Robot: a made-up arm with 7 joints.
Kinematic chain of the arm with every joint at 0, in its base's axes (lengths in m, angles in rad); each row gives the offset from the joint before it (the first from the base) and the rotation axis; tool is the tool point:
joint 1: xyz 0 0 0.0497 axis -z
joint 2: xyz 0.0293 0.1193 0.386 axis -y
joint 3: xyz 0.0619 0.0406 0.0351 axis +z
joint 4: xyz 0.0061 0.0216 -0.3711 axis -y
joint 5: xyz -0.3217 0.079 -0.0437 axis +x
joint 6: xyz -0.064 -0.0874 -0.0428 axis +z
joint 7: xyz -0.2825 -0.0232 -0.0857 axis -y
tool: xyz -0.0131 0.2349 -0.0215
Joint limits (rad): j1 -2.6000..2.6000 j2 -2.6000..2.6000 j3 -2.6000..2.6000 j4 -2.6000..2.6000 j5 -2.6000..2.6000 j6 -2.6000..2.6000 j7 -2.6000..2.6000
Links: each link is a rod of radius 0.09 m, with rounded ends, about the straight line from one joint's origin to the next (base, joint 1, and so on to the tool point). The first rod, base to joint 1, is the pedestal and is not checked.
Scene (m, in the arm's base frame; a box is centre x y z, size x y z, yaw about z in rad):
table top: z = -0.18
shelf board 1: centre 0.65 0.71 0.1 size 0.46 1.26 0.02 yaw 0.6
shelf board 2: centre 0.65 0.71 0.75 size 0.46 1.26 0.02 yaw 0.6
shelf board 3: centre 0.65 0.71 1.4 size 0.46 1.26 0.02 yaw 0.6
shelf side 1: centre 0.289 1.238 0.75 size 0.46 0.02 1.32 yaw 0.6
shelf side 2: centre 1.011 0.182 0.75 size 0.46 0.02 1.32 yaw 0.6
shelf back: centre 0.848 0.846 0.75 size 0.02 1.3 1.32 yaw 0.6
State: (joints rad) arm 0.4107 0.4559 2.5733 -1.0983 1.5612 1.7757 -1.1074
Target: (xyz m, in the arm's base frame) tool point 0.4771 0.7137 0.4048
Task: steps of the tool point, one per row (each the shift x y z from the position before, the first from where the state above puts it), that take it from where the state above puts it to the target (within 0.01 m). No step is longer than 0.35 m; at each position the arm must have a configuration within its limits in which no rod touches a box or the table.
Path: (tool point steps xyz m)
1: 0.0045 0.1025 0.0337
2: -0.0083 0.1087 0.0395
3: -0.0228 0.1140 0.0419
4: 0.2229 0.0990 -0.0877
5: 0.1424 0.2370 -0.0848
6: -0.0048 0.3120 -0.0707
7: -0.1732 0.2959 -0.0496

